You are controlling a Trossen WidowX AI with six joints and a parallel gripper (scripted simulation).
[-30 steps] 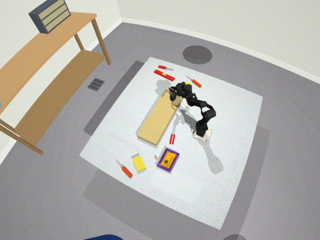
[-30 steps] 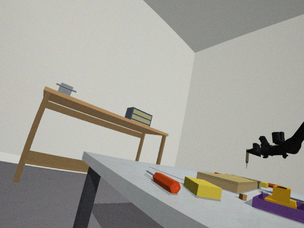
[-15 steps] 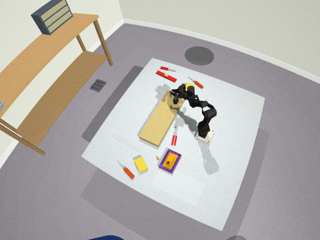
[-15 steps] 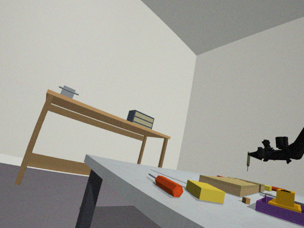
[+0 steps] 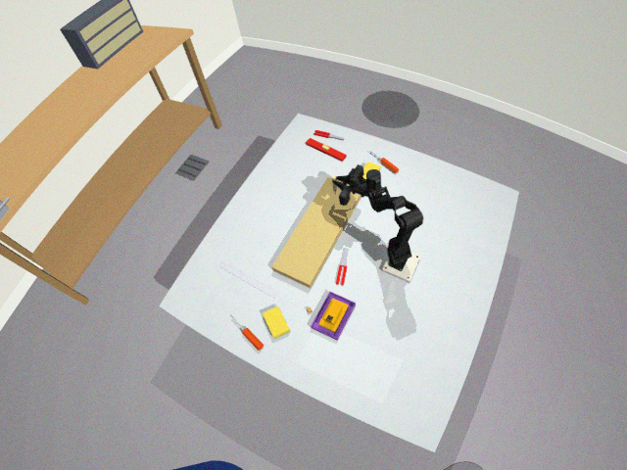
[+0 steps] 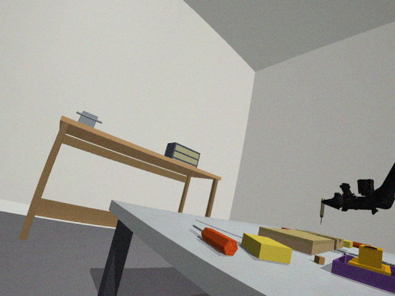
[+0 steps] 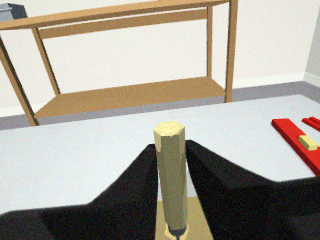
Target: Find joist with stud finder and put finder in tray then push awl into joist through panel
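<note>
Right now my gripper tip is 60 mm above the awl. Round my gripper tip: red level 280 mm to the right, 210 mm ahead, 180 mm below; then brown cube 490 mm to the left, 190 mm below, 150 mm behind; then ruler 500 mm to the left, 200 mm below, 150 mm ahead.
</note>
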